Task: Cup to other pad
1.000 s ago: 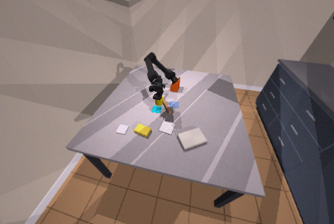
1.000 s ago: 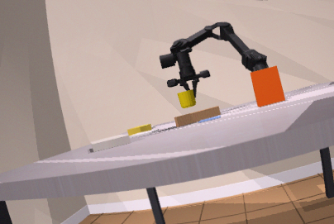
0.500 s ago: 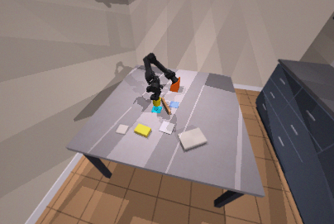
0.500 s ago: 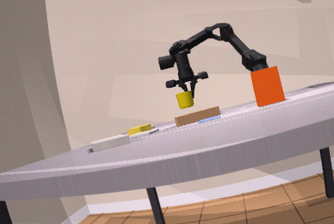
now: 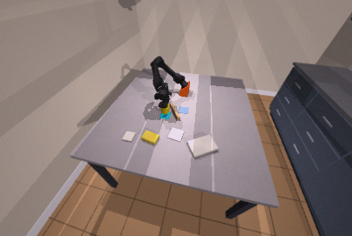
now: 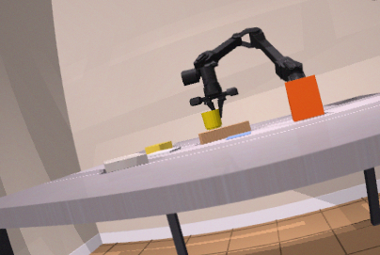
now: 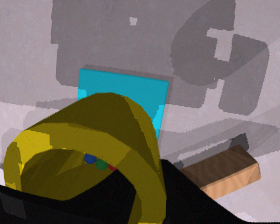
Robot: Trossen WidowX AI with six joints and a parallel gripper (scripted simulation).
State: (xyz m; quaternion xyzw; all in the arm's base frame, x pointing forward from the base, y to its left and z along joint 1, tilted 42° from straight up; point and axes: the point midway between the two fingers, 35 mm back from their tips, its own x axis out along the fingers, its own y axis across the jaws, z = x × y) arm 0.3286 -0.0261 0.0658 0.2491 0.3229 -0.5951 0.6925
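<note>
Now: gripper tip 30 mm short of the cyan pad and 80 mm above it. From my gripper tip the other things lie so: wooden bar (30 mm behind, 70 mm to the left, 60 mm below); yellow cup (20 mm ahead); light blue pad (90 mm behind, 130 mm to the left, 80 mm below).
</note>
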